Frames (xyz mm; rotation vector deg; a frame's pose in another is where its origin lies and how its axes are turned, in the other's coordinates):
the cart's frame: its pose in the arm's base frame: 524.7 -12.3 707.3 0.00 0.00 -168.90
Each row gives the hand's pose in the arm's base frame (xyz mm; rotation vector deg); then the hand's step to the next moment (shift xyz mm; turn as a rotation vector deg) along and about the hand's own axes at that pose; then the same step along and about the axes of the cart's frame.
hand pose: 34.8 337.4 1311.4 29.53 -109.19 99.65
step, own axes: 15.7 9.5 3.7 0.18 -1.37 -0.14
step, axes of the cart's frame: 18.6 -1.9 1.6 -0.67 0.13 1.21
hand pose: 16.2 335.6 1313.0 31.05 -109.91 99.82
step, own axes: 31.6 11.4 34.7 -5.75 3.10 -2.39
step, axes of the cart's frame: 40.7 24.8 7.5 -3.42 -1.89 -5.75
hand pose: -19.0 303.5 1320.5 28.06 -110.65 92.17
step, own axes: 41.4 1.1 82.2 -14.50 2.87 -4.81
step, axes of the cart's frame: 62.2 65.8 16.3 -10.93 -2.06 -10.86
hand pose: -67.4 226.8 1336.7 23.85 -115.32 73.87
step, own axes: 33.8 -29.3 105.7 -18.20 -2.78 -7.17
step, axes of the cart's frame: 65.9 92.6 15.8 -17.53 0.08 -9.12
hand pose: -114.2 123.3 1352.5 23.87 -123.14 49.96
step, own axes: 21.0 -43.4 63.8 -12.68 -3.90 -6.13
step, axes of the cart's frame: 38.6 69.8 5.3 -13.72 0.97 -4.93
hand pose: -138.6 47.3 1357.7 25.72 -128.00 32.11
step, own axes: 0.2 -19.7 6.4 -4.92 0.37 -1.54
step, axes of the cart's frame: -1.5 20.6 1.2 -4.16 -1.02 -2.89
